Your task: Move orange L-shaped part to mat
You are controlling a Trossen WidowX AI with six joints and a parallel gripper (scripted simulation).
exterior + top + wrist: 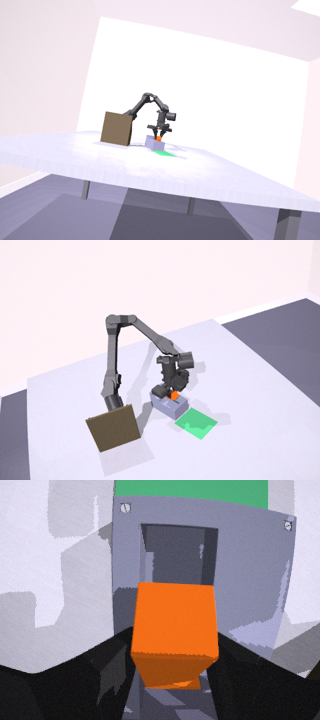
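The green mat lies 40 mm ahead of my gripper tip, 140 mm to the right of it and 80 mm below it. Also, from my gripper tip: orange L-shaped part: 30 mm behind, 30 mm to the left, 30 mm below.
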